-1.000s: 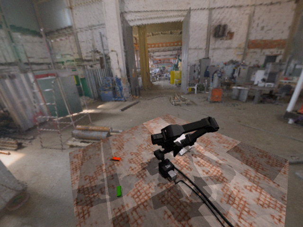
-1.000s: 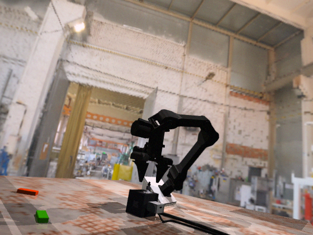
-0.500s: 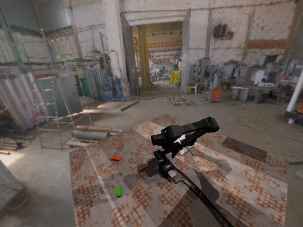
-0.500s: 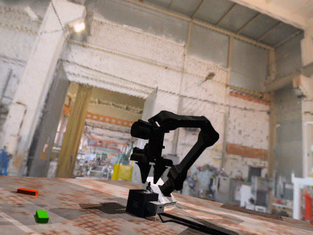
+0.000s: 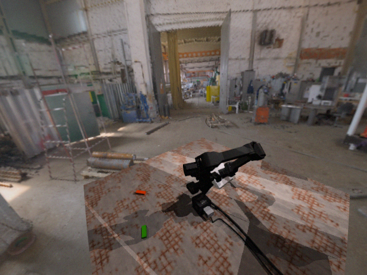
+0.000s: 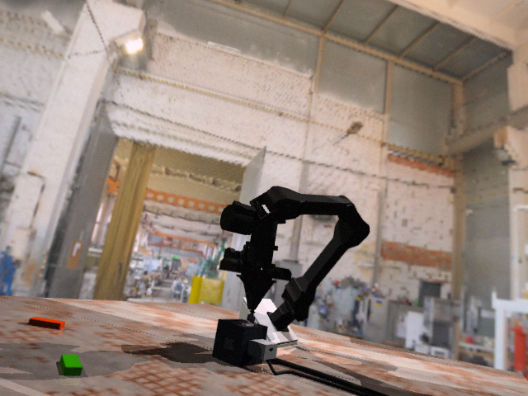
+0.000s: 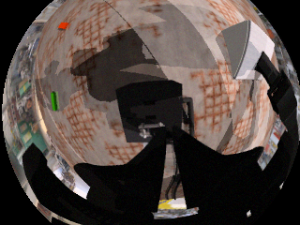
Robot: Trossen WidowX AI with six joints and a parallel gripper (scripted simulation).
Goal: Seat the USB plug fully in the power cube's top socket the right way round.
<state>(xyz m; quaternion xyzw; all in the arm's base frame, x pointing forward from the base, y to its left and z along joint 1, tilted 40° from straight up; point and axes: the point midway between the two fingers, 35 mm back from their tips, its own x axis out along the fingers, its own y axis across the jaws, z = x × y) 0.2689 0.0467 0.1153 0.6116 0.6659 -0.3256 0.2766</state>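
The usb socket is 2 cm ahead of my gripper tip, 2 cm to the left of it and 4 cm below it. From my gripper tip the other things lie so: green block 34 cm ahead, 4 cm to the right, 10 cm below; then orange block 29 cm ahead, 31 cm to the right, 10 cm below; then usb plug 1 cm ahead, 1 cm to the left, 1 cm below.
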